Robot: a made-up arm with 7 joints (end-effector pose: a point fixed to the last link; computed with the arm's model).
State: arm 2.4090 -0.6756 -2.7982 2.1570 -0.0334 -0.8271 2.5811
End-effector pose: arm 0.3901 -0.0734 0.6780 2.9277 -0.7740 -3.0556
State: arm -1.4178 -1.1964 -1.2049 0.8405 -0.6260 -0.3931 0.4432
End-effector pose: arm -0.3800 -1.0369 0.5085 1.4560 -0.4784 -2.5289
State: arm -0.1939 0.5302 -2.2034 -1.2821 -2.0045 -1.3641 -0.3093
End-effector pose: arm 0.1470 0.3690 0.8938 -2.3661 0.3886 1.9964
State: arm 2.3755 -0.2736 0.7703 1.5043 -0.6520 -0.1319 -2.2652
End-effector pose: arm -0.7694 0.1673 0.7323 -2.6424 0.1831 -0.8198
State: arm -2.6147 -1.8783 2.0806 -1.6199 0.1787 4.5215 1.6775
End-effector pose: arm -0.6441 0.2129 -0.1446 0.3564 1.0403 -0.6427
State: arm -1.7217 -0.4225 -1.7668 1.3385 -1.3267 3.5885 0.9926
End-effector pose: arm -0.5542 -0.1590 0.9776 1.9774 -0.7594 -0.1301
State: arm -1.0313 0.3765 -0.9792 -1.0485 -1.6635 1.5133 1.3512
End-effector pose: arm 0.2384 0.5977 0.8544 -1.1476 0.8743 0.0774
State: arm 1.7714 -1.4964 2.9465 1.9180 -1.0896 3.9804 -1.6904
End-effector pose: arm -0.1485 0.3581 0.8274 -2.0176 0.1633 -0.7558
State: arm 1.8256 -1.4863 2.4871 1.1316 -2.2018 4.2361 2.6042
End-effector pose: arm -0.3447 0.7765 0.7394 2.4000 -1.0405 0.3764
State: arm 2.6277 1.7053 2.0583 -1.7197 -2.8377 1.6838 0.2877
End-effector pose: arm 0.7104 0.3460 0.2797 -0.9946 0.6323 -0.1674
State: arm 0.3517 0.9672 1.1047 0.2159 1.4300 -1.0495 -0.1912
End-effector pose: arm -0.9345 -0.0846 0.8679 2.8386 0.3535 3.0238
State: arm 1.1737 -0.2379 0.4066 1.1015 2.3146 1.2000 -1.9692
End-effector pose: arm 0.0112 0.7543 0.8069 -0.5284 -0.9657 -0.6968
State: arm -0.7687 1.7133 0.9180 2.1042 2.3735 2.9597 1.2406
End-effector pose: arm 0.0965 0.3966 0.3849 0.4576 0.9603 -0.9655
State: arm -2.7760 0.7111 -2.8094 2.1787 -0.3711 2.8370 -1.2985
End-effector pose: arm 0.4461 0.3983 0.2053 1.5369 -0.3729 2.5592
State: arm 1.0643 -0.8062 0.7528 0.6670 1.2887 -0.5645 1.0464
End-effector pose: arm 0.1052 0.9654 0.7229 -1.4562 0.7242 2.1945
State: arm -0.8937 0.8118 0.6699 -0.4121 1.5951 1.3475 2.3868
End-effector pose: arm -0.6622 0.5782 0.9587 -1.2749 -0.1401 0.7099
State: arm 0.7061 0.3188 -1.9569 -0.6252 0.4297 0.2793 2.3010
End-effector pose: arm -0.3587 0.0762 1.3123 -0.5327 0.5152 -1.8510
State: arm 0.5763 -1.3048 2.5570 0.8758 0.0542 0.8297 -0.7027
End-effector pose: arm 0.5876 0.6625 0.9040 -0.2565 -0.5768 -0.0709
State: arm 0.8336 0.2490 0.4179 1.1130 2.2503 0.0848 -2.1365
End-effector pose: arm -0.0320 0.4947 1.1381 1.0796 -0.2427 -1.3920
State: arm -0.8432 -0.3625 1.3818 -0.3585 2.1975 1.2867 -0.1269
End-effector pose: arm 0.1194 -0.3183 1.3563 0.4488 -0.0767 -0.6773
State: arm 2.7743 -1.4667 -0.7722 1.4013 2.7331 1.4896 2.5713
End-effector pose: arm -0.3675 0.5725 -0.2315 2.4229 0.4166 -2.6268
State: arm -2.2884 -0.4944 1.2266 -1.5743 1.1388 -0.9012 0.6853
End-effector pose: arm -0.4519 0.3774 0.9579 0.0796 -1.2040 2.4566
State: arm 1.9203 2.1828 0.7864 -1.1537 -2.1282 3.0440 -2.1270
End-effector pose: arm 0.3294 -0.1245 -0.4183 2.4272 0.3219 -0.6793
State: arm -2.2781 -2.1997 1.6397 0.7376 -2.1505 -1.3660 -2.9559
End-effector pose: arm -0.4112 -0.8309 -0.2798 -0.8975 -1.2381 -0.5157
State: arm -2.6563 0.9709 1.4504 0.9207 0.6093 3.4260 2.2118
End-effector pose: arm 0.6953 -0.0604 0.7458 0.3489 -0.8237 -1.6978
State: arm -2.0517 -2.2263 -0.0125 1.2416 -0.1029 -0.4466 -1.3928
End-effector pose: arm -0.1613 -0.0832 -0.6764 -0.7934 0.1043 -0.2513
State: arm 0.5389 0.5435 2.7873 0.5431 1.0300 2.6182 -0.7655
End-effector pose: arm -0.6551 -0.2981 0.9040 -0.6257 -0.3671 0.1099
